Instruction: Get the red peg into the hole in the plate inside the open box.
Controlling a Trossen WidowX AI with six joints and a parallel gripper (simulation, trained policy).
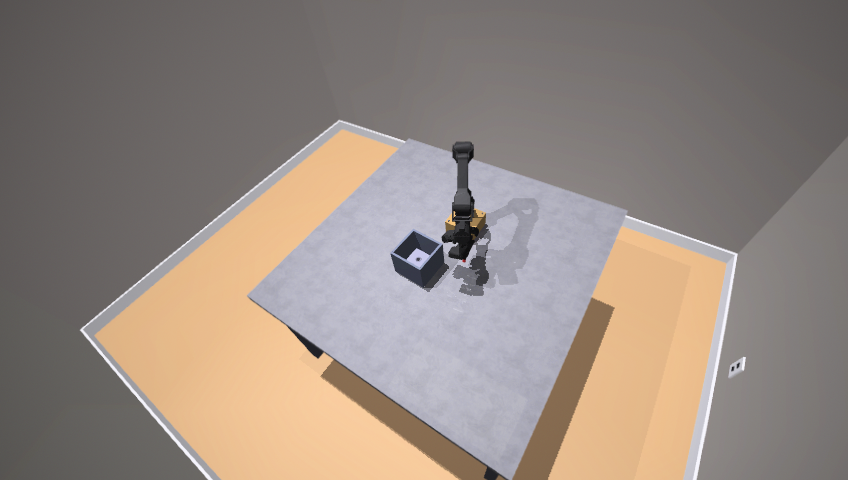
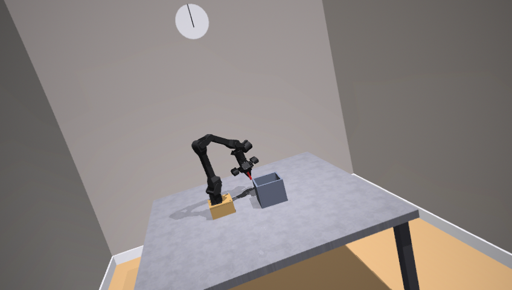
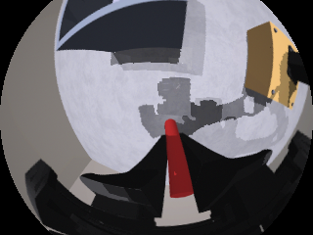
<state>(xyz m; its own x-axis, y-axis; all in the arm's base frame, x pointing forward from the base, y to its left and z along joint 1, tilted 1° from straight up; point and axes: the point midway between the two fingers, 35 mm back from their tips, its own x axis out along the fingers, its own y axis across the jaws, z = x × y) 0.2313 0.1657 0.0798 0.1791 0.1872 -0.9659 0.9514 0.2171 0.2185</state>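
Right now the plate is 9 cm ahead of my gripper tip, 19 cm to the right of it and 7 cm below it. Also, from my gripper tip: red peg: 1 cm to the right, 2 cm above.
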